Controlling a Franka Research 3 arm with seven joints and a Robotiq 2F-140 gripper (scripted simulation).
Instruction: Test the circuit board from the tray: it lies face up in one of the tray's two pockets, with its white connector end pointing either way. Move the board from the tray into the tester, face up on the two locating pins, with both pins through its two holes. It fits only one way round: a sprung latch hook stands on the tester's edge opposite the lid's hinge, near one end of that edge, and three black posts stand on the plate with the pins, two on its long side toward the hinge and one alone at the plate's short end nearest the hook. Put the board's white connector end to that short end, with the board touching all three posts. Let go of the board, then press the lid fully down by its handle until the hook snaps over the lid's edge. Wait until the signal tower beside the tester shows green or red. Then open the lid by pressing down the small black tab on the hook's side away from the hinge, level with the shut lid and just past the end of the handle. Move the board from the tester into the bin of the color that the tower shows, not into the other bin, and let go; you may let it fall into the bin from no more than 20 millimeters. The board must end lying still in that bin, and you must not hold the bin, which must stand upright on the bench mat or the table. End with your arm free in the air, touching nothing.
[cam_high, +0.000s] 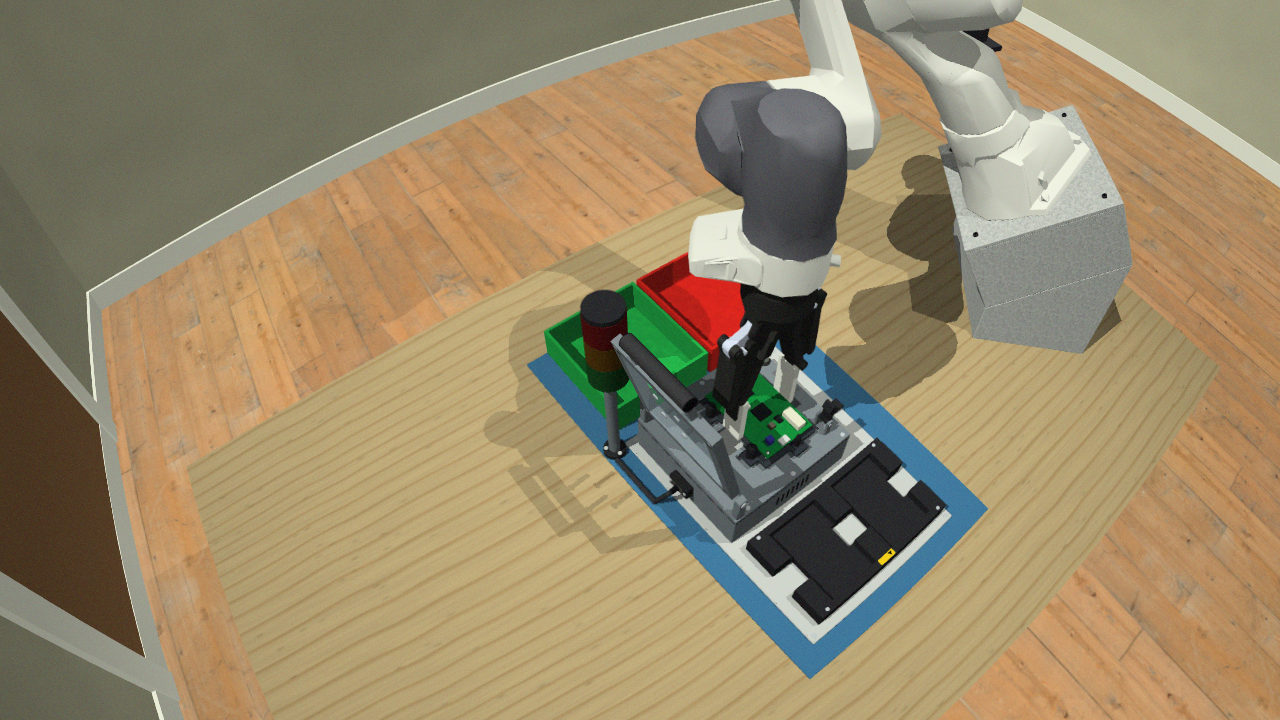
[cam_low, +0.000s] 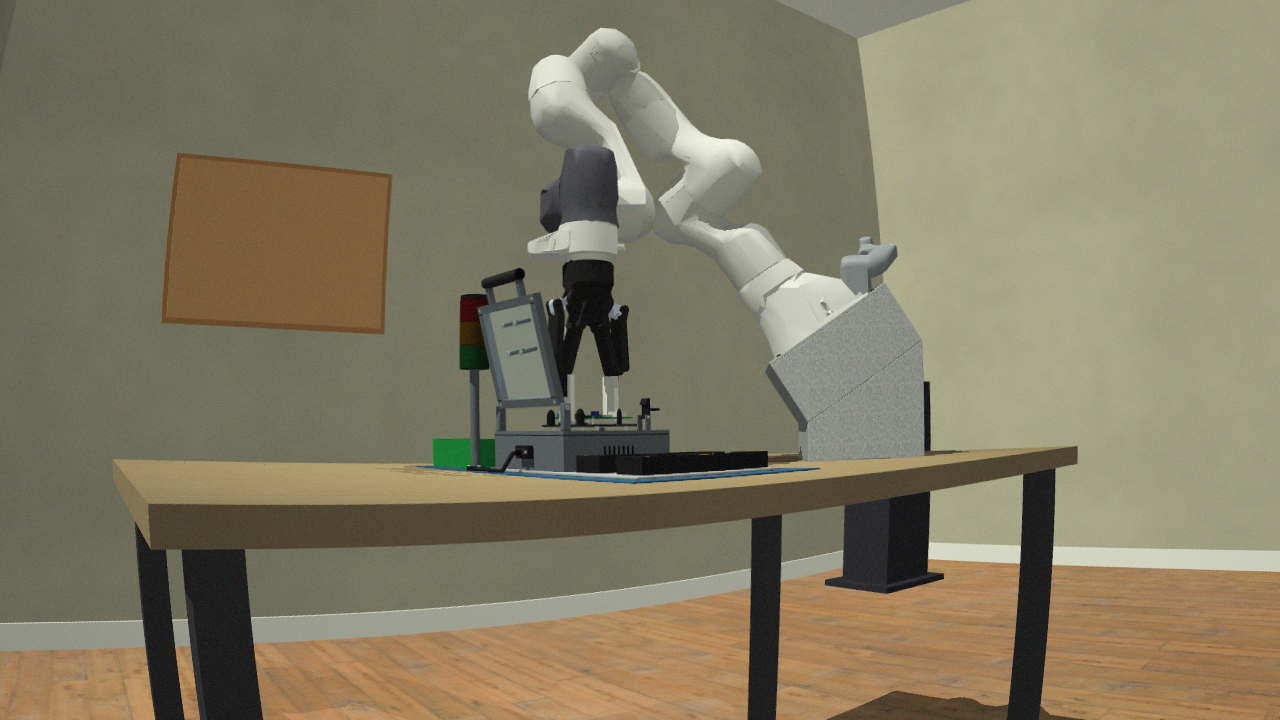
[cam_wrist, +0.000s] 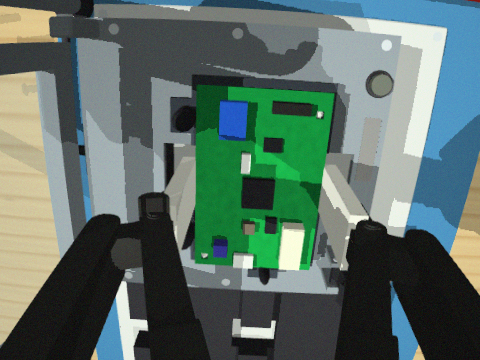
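Right now my hand is 2 cm above the green circuit board. Also, from my hand: clear lid (12 cm ahead, 8 cm above, 2 cm to the left); latch hook (7 cm behind, 5 cm to the left, 1 cm below); tester plate (3 cm below, 1 cm to the left).
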